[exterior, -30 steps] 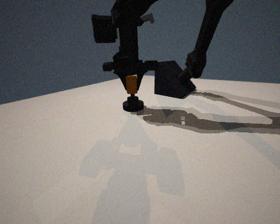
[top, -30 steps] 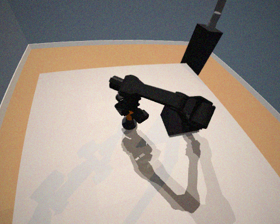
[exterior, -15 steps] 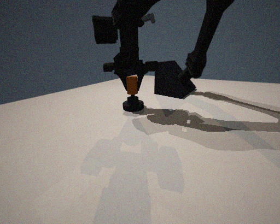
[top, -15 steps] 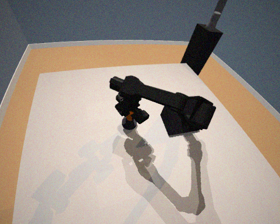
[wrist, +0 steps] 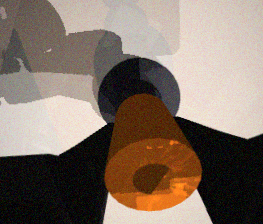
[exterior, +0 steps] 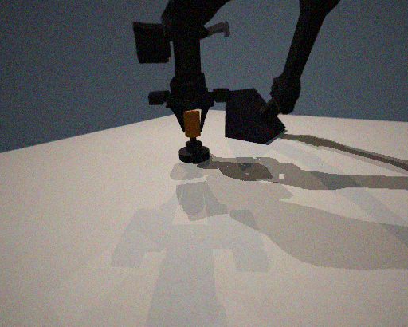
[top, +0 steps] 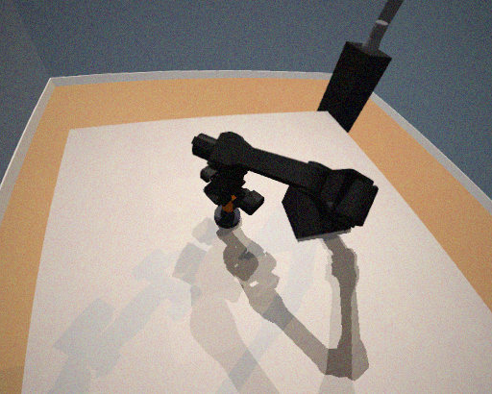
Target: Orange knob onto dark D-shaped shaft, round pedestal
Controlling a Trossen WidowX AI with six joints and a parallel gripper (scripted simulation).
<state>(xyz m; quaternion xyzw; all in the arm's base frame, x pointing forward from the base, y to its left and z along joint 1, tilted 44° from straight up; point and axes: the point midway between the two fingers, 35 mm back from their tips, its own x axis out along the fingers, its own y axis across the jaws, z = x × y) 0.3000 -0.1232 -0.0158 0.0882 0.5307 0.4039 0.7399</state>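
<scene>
Right now my gripper tip is 2 cm below the orange knob. Also, from my gripper tip: round dark pedestal (4 cm below).
</scene>
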